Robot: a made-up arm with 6 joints. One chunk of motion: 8 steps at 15 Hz.
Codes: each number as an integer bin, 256 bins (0 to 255) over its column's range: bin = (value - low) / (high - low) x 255, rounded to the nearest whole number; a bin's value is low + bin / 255 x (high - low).
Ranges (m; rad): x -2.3..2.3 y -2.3..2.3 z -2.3..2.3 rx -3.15..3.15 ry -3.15..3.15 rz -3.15..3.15
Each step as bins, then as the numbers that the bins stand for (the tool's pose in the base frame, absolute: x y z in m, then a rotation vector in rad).
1 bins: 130 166 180 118 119 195
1 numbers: 0.0451 0.6945 0.9471 -0.2347 -0.2100 1.6676
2 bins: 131 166 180 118 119 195
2 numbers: 0.0631 0.6945 0.9471 -0.2347 -0.2100 1.6676
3 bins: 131 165 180 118 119 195
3 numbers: 0.0631 0.6765 0.9471 -0.2347 -0.2100 1.6676
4 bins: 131 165 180 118 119 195
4 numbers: 0.0631 0.6765 0.9471 -0.2347 -0.2100 1.6676
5 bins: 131 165 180 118 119 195
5 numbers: 0.0631 0.6765 0.9471 -0.2347 -0.2100 1.6676
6 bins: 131 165 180 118 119 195
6 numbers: 0.0631 0.6765 0.9471 -0.2347 -0.2100 1.6676
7 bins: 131 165 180 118 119 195
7 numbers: 0.0631 0.6765 0.9471 -0.2347 -0.2100 1.6676
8 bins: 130 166 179 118 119 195
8 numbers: 0.0451 0.6945 0.9290 -0.2347 -0.2100 1.6676
